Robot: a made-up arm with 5 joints. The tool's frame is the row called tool.
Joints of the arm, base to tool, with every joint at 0 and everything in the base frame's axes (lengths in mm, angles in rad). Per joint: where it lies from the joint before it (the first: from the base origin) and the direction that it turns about. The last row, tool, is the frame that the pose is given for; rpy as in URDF.
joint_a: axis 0 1 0 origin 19.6 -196.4 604.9
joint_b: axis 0 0 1 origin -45.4 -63.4 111.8
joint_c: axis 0 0 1 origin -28.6 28.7 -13.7
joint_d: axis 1 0 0 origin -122.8 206.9 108.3
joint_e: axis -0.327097 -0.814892 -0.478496 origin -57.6 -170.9 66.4
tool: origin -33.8 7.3 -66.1 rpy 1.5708 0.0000 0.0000
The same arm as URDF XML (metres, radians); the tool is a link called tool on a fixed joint. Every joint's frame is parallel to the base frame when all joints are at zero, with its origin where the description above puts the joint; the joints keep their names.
<robot name="arm">
  <joint name="tool_joint" type="fixed">
    <parent link="link5"/>
    <child link="tool"/>
    <origin xyz="-0.0338 0.0073 -0.0661" rpy="1.5708 0 0"/>
  </joint>
  <joint name="joint_e" type="continuous">
    <parent link="link4"/>
    <child link="link5"/>
    <origin xyz="-0.0576 -0.1709 0.0664"/>
    <axis xyz="-0.327097 -0.814892 -0.478496"/>
  </joint>
  <joint name="joint_d" type="continuous">
    <parent link="link3"/>
    <child link="link4"/>
    <origin xyz="-0.1228 0.2069 0.1083"/>
    <axis xyz="1 0 0"/>
  </joint>
  <joint name="joint_c" type="continuous">
    <parent link="link2"/>
    <child link="link3"/>
    <origin xyz="-0.0286 0.0287 -0.0137"/>
    <axis xyz="0 0 1"/>
  </joint>
  <joint name="joint_b" type="continuous">
    <parent link="link1"/>
    <child link="link2"/>
    <origin xyz="-0.0454 -0.0634 0.1118"/>
    <axis xyz="0 0 1"/>
  </joint>
  <joint name="joint_a" type="continuous">
    <parent link="base_link"/>
    <child link="link1"/>
    <origin xyz="0.0196 -0.1964 0.6049"/>
    <axis xyz="0 1 0"/>
  </joint>
  <link name="base_link"/>
  <link name="link1"/>
  <link name="link2"/>
  <link name="link3"/>
  <link name="link4"/>
  <link name="link5"/>
  <link name="tool"/>
</robot>

